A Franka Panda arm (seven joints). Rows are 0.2 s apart.
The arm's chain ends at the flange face. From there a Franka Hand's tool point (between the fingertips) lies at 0.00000 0.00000 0.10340 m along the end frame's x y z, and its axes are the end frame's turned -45 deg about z.
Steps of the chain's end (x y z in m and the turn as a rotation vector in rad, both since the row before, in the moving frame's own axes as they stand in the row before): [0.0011 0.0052 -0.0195 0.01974 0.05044 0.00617]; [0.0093 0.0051 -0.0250 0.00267 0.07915 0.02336]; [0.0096 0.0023 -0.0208 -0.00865 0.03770 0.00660]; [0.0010 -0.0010 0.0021 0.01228 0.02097 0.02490]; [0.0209 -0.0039 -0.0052 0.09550 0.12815 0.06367]
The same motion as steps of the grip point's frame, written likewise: [0.0022 0.0067 -0.0197 -0.02171 0.04962 0.00617]; [0.0089 0.0158 -0.0253 -0.05408 0.05786 0.02336]; [0.0073 0.0118 -0.0209 -0.03277 0.02054 0.00660]; [0.0038 0.0007 0.0021 -0.00614 0.02351 0.02490]; [0.0337 0.0149 -0.0065 -0.02309 0.15814 0.06367]
